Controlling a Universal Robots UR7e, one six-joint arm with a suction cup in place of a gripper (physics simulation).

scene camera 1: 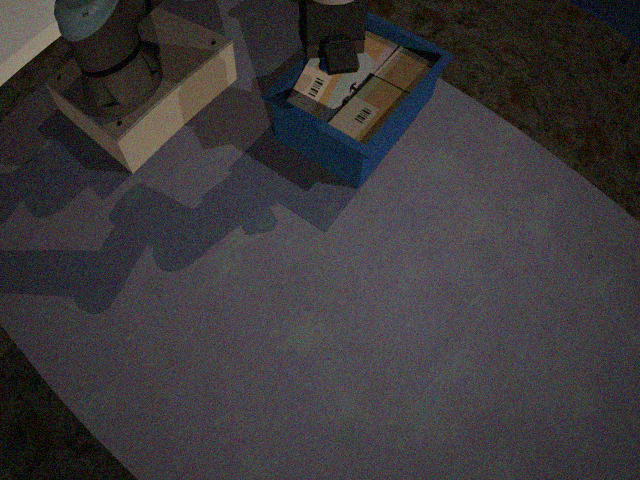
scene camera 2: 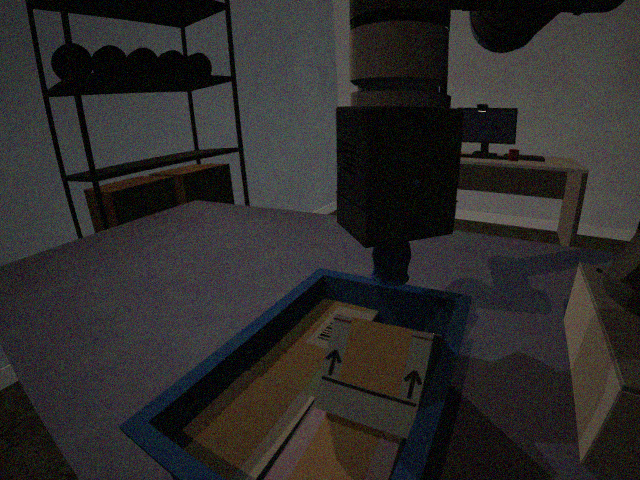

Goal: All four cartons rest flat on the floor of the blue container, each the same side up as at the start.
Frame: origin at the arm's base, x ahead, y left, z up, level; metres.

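Seen in the pictures: hand, its tool point: (scene camera 2: 390,276); arm's base, origin of its link: (scene camera 1: 123,85).
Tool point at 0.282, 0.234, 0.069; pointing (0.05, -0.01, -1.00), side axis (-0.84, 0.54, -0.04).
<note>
Pixels of each thing's middle, then the offset from my tool point to it, as dx, dy, dz.
- blue container, middle of its body: (scene camera 2: 335,401) (scene camera 1: 361,93) +0.014, +0.072, -0.111
- left carton, middle of its body: (scene camera 2: 392,366) (scene camera 1: 329,84) -0.020, +0.025, -0.082
- front-right carton, middle of its body: (scene camera 2: 321,364) (scene camera 1: 367,125) +0.066, +0.031, -0.120
- back-right carton, middle of its body: (scene camera 2: 250,451) (scene camera 1: 403,83) +0.041, +0.159, -0.119
- fourth carton, middle of its body: (scene camera 1: 365,63) -0.039, +0.143, -0.120
The blue container (scene camera 1: 320,136) (scene camera 2: 222,359) holds the four cartons. The left carton (scene camera 1: 312,85) (scene camera 2: 379,356), with arrows on its top, looks tilted and sits higher than its neighbours. The front-right carton (scene camera 1: 356,116) (scene camera 2: 289,361) carries a barcode label and looks flat. The back-right carton (scene camera 1: 408,69) lies behind it. The fourth carton (scene camera 1: 382,46) (scene camera 2: 330,444) is partly hidden by the arm in scene camera 1 and cut off in scene camera 2. My suction cup (scene camera 2: 391,276) points down above the container's far part, open, with nothing on it; the tool block mostly hides it in scene camera 1.
A light wooden box-shaped base (scene camera 1: 180,108) (scene camera 2: 589,361) stands beside the container, around the robot's foot. A black shelf rack (scene camera 2: 240,139) with round things stands beyond the table. A desk (scene camera 2: 573,201) with a monitor (scene camera 2: 488,126) stands in the background.
</note>
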